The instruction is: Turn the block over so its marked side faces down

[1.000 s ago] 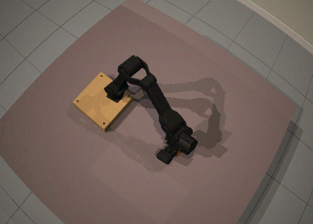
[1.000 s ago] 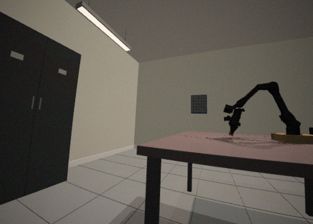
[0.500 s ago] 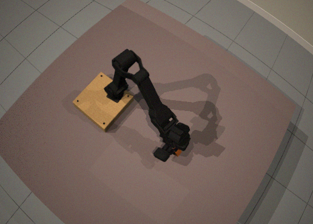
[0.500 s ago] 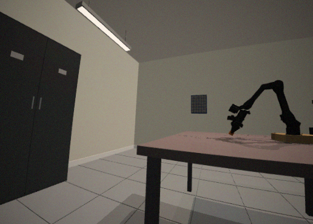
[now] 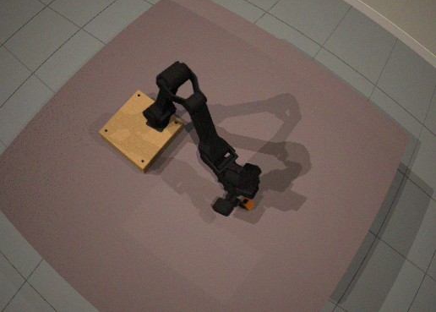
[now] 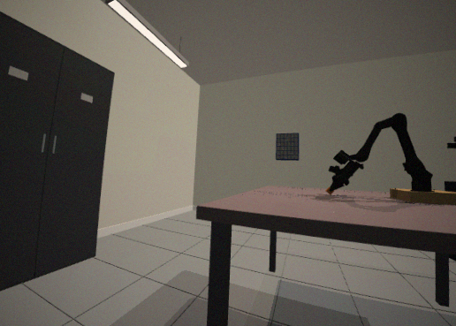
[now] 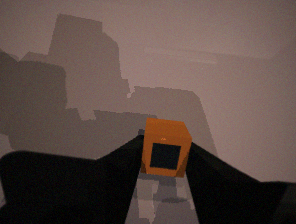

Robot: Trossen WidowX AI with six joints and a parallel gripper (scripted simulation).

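My gripper tip is now 10 mm past the orange block and 10 mm below it.
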